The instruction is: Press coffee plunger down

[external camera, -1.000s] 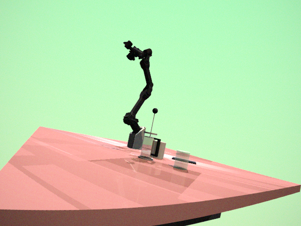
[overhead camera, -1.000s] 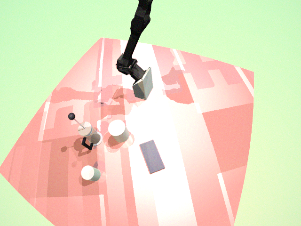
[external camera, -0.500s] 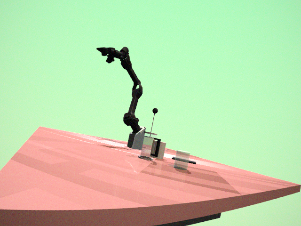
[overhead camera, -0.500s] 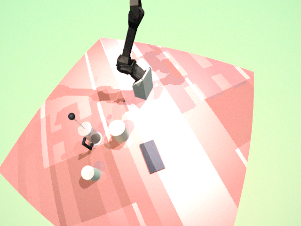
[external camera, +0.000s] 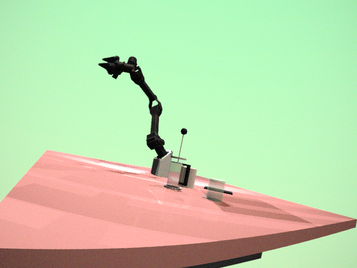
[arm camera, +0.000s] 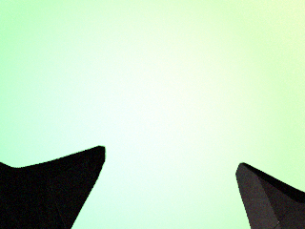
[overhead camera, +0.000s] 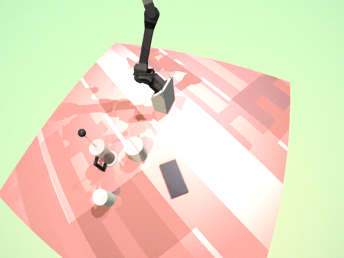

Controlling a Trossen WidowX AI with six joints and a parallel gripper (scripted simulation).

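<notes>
My gripper tip is 550 mm short of the coffee press, 480 mm above it and 340 mm to the right of it. Also, from my gripper tip: white cylinder 560 mm below, 470 mm ahead, 460 mm to the left.
</notes>
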